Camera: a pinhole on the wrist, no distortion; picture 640 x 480 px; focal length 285.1 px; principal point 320.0 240.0 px. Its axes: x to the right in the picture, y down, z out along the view. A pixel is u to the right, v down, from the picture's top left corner.
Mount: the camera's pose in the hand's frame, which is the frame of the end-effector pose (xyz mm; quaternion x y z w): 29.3 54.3 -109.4 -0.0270 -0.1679 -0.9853 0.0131
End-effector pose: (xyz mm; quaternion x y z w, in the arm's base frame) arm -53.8 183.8 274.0 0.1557 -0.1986 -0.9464 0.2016
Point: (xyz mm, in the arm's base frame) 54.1 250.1 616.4
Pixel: 505.3 277.5
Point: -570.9 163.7 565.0
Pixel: 134.3 387.9
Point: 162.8 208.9 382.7
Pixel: outside the picture
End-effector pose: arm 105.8 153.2 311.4 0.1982 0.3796 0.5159 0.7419
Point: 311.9 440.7 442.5
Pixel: 166.2 326.2
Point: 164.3 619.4 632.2
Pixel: 162.5 153.9
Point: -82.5 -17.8 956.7
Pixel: 607.9 47.1
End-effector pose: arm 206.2 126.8 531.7 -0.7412 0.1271 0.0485 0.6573
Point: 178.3 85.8 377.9
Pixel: 363.2 65.0
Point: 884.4 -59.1 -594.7
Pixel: outside the picture
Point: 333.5 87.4 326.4
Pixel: 46.4 110.8
